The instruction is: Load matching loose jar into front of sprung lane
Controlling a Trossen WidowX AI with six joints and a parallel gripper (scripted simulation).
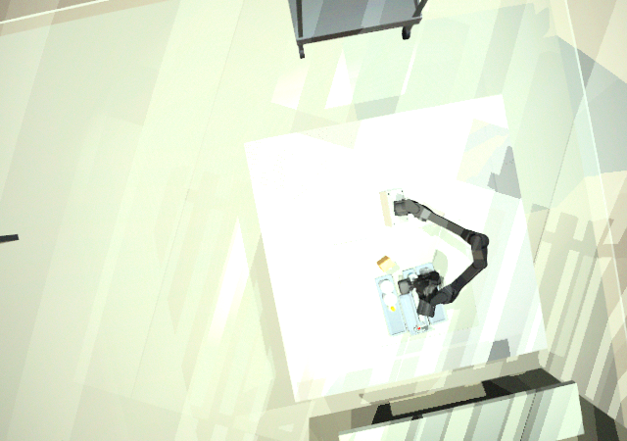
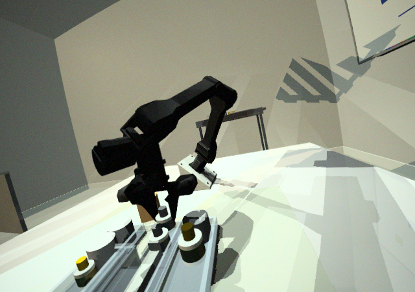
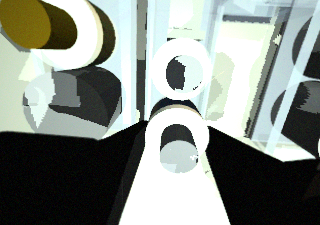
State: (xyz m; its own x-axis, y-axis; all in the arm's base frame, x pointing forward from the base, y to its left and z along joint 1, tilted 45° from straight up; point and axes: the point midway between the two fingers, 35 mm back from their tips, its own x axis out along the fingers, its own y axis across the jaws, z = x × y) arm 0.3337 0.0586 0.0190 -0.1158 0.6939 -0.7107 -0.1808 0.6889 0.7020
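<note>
Now: gripper tip 120 mm to the left of the orange box, 80 mm past it and 10 mm above it. The rest, counted from my gripper tip: red mark 230 mm ahead, 20 mm above, 10 mm to the left.
</note>
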